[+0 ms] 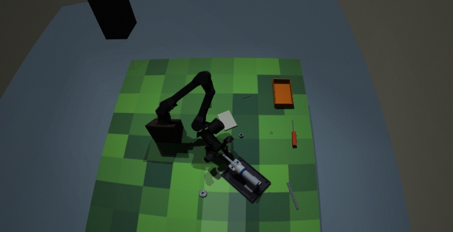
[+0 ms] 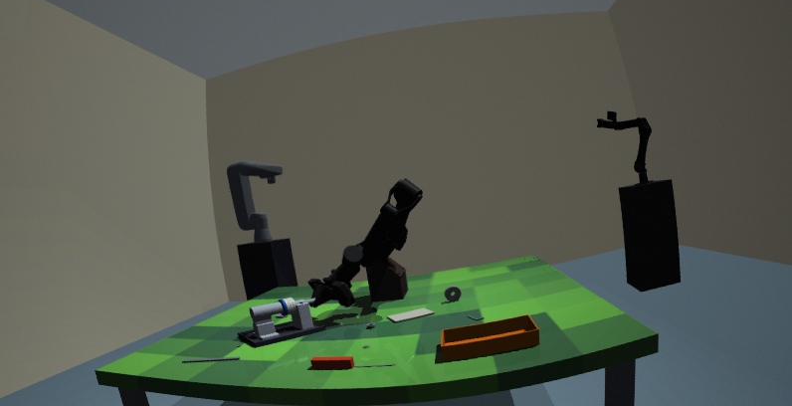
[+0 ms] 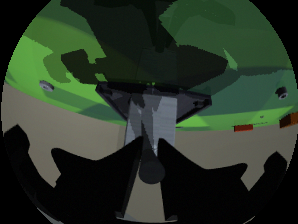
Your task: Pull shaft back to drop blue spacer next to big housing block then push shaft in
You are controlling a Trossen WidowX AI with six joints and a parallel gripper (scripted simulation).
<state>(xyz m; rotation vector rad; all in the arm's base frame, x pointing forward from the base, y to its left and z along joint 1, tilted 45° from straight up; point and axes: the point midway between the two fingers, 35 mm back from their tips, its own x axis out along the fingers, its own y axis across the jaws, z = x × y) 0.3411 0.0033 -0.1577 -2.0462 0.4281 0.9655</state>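
My gripper tip is now 30 mm short of the shaft, 20 mm to the left of it and 20 mm below it. The rest, counted from my gripper tip: white plate: 280 mm to the left, 60 mm below, 60 mm behind; blue spacer: 80 mm ahead, 60 mm to the right, 20 mm above; red-handled screwdriver: 350 mm ahead, 240 mm to the left, 60 mm below.
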